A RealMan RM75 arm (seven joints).
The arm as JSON. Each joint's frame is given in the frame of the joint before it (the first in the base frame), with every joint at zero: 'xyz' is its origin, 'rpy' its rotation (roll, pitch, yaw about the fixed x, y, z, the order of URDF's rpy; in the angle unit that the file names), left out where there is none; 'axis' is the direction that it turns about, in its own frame. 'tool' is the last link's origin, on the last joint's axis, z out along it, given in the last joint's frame.
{
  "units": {
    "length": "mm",
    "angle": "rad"
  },
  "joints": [
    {
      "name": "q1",
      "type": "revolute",
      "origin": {
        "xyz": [
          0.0,
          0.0,
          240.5
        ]
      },
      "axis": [
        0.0,
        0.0,
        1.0
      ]
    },
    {
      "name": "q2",
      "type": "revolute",
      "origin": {
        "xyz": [
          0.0,
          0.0,
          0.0
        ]
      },
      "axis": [
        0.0,
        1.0,
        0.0
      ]
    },
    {
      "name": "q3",
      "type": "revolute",
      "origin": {
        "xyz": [
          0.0,
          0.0,
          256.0
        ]
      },
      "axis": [
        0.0,
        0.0,
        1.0
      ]
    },
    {
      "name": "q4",
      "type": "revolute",
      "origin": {
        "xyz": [
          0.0,
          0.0,
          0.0
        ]
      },
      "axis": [
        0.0,
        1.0,
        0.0
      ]
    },
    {
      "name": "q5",
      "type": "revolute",
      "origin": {
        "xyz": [
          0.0,
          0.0,
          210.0
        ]
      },
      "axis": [
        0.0,
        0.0,
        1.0
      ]
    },
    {
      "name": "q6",
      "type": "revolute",
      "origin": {
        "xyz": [
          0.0,
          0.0,
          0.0
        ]
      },
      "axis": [
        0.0,
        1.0,
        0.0
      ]
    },
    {
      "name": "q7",
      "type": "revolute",
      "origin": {
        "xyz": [
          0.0,
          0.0,
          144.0
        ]
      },
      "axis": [
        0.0,
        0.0,
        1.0
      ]
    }
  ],
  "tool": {
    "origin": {
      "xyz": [
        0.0,
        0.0,
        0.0
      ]
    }
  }
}
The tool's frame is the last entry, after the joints.
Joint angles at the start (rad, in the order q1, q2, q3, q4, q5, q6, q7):
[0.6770 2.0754 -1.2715 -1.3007 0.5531 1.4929 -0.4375]
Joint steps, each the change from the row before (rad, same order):
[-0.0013 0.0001 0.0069 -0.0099 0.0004 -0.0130 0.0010]
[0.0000 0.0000 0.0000 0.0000 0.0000 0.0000 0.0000]
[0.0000 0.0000 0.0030 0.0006 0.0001 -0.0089 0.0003]
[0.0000 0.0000 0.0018 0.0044 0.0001 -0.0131 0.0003]
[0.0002 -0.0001 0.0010 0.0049 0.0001 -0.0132 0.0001]
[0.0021 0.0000 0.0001 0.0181 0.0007 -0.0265 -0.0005]
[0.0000 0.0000 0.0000 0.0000 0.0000 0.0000 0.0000]
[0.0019 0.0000 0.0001 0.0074 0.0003 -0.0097 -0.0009]
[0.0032 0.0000 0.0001 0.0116 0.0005 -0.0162 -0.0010]
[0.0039 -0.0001 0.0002 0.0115 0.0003 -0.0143 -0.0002]
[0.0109 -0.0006 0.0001 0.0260 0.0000 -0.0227 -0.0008]
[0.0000 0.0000 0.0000 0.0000 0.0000 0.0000 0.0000]
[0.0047 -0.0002 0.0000 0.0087 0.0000 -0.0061 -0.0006]
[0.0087 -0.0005 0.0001 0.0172 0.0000 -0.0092 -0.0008]
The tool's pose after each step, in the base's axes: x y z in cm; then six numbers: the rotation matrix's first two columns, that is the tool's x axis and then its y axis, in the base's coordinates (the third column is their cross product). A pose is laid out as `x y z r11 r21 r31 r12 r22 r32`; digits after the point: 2 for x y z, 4 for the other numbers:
16.43 38.59 1.76 0.6649 -0.7468 -0.0101 -0.6593 -0.5805 -0.4778
16.43 38.59 1.76 0.6649 -0.7468 -0.0101 -0.6593 -0.5805 -0.4778
16.42 38.73 1.83 0.6661 -0.7456 -0.0198 -0.6601 -0.5770 -0.4809
16.47 38.89 1.85 0.6666 -0.7448 -0.0300 -0.6615 -0.5725 -0.4845
16.51 39.06 1.85 0.6674 -0.7437 -0.0392 -0.6623 -0.5686 -0.4880
16.68 39.35 1.69 0.6662 -0.7439 -0.0523 -0.6654 -0.5613 -0.4922
16.68 39.35 1.69 0.6662 -0.7439 -0.0523 -0.6654 -0.5613 -0.4922
16.72 39.48 1.62 0.6666 -0.7433 -0.0564 -0.6658 -0.5597 -0.4935
16.76 39.68 1.52 0.6674 -0.7420 -0.0638 -0.6664 -0.5567 -0.4960
16.79 39.88 1.42 0.6676 -0.7413 -0.0701 -0.6673 -0.5539 -0.4980
16.84 40.23 1.16 0.6670 -0.7412 -0.0759 -0.6686 -0.5505 -0.5000
16.84 40.23 1.16 0.6670 -0.7412 -0.0759 -0.6686 -0.5505 -0.5000
16.81 40.34 1.07 0.6674 -0.7408 -0.0765 -0.6684 -0.5505 -0.5001
16.81 40.52 0.89 0.6665 -0.7416 -0.0756 -0.6690 -0.5503 -0.4996

